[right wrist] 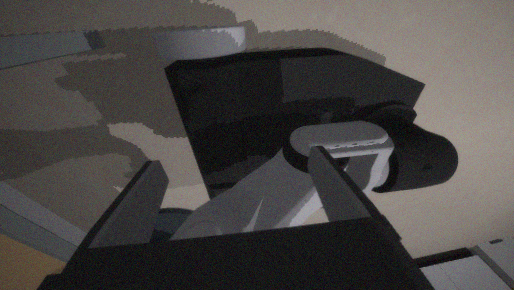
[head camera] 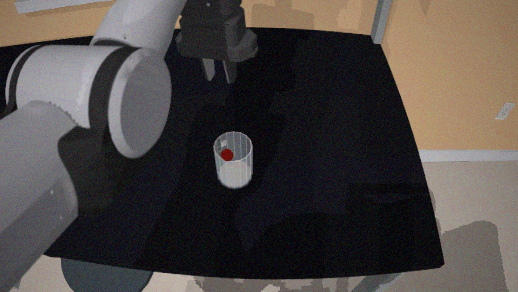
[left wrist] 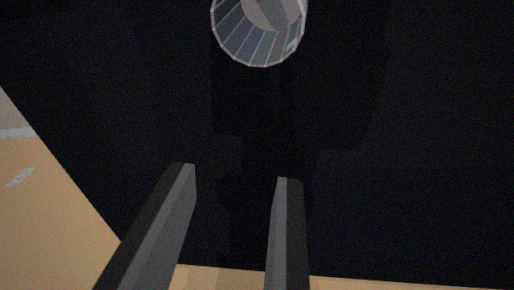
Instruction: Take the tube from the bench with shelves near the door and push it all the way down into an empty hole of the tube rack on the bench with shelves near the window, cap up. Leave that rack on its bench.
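Frame: origin at the robot's base, x back, y down, z right, level; centimetres.
Seen in the pictures: left gripper, fingertip midpoint: [head camera: 221, 78] [left wrist: 234, 187]; right gripper, fingertip midpoint: [right wrist: 238, 163].
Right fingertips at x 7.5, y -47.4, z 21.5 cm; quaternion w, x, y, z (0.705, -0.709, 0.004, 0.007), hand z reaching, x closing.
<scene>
Pixels of each thing's top centre, then the offset from my right fingertips to it. Level surfaces: height alone.
- clear beaker, middle of its top: [left wrist: 256, 22] [head camera: 232, 146] dx -49.8, dy -37.9, dz -32.7 cm
- black bench top, its level: dy -28.9 cm
- tube's round red cap, middle of its top: [head camera: 226, 151] dx -46.9, dy -40.1, dz -33.1 cm
- floor, its level: dy +47.3 cm
A clear beaker [head camera: 244, 172] [left wrist: 242, 42] stands upright on the black bench top [head camera: 350, 125] [left wrist: 425, 210]. The tube's round red cap [head camera: 227, 155] shows inside it in the head view, at the left of the beaker; the tube's body is not discernible. My left gripper [head camera: 219, 80] [left wrist: 234, 187] is partly open and empty, above the bench and farther back than the beaker. In the left wrist view the beaker is cut by the top edge, beyond the fingertips. My right gripper [right wrist: 238, 163] is wide open and empty, away from the bench top. The tube rack does not show.
An orange wall [head camera: 450, 75] with a grey post [head camera: 381, 22] stands behind the bench. A dark round stool seat [head camera: 105, 272] is below the near edge. The right wrist view shows the robot's black base [right wrist: 235, 110] and the floor [right wrist: 460, 90].
</scene>
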